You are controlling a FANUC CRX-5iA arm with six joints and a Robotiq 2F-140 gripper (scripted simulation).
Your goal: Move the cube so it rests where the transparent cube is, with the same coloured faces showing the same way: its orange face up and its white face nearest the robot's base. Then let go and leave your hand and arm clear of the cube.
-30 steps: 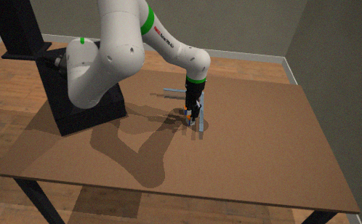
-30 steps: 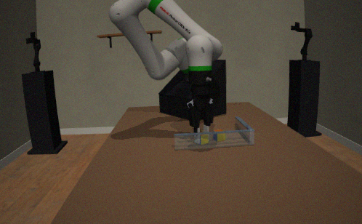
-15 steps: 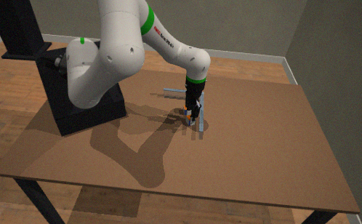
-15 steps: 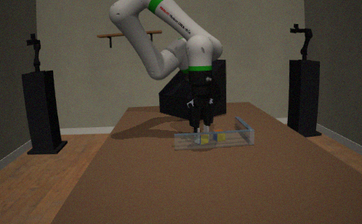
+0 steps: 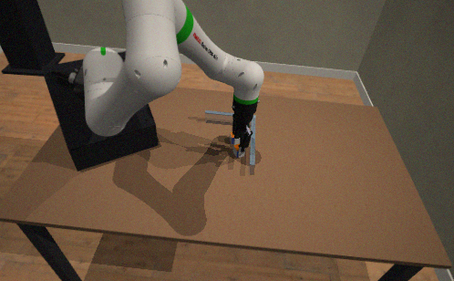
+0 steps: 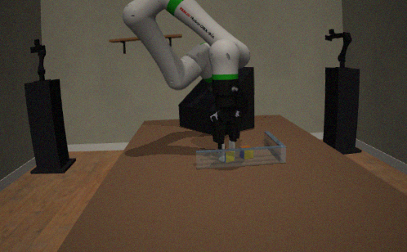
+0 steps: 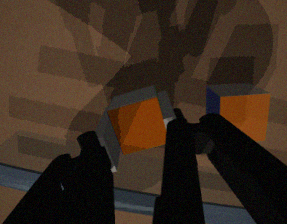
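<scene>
The transparent cube lies 20 mm behind my hand, 80 mm to the left of it and 20 mm below it. The rest, counted from my hand: wall (60 mm ahead, 40 mm to the left, 10 mm above).
</scene>
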